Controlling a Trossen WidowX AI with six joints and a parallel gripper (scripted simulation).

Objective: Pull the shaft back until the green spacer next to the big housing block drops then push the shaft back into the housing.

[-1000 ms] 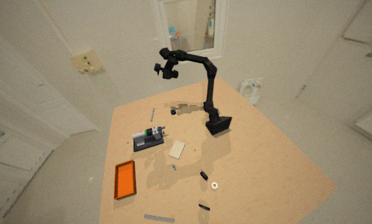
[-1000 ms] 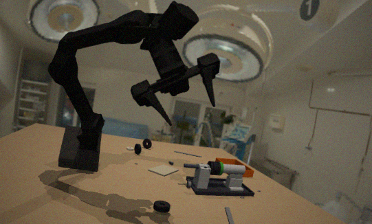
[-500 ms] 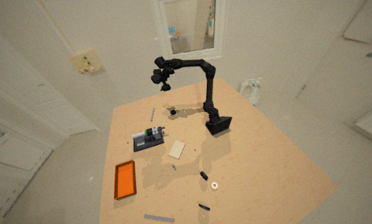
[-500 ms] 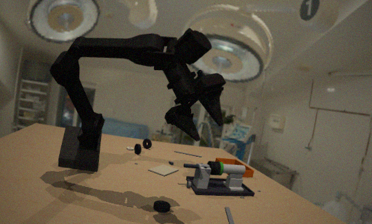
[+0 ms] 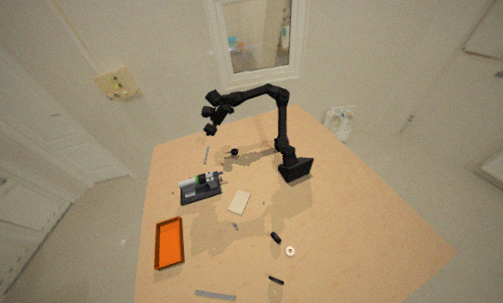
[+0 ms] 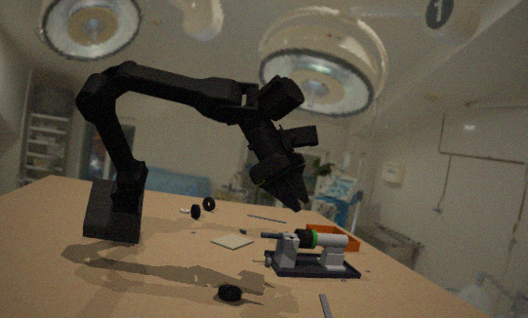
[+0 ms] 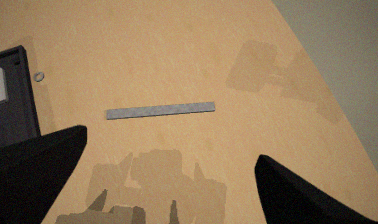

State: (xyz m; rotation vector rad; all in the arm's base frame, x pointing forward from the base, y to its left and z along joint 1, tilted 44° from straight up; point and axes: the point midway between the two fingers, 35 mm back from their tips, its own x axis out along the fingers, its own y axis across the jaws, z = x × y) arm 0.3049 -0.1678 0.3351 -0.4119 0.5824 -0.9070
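Now: the thin grey shaft 110 mm ahead of my gripper tip, 210 mm to the left of it and 130 mm below it. From my gripper tip the other things lie so: black spacer 130 mm ahead, 210 mm to the left, 130 mm below; green spacer 160 mm ahead, 200 mm to the left, 130 mm below; black disc 100 mm behind, 40 mm to the left, 200 mm below.
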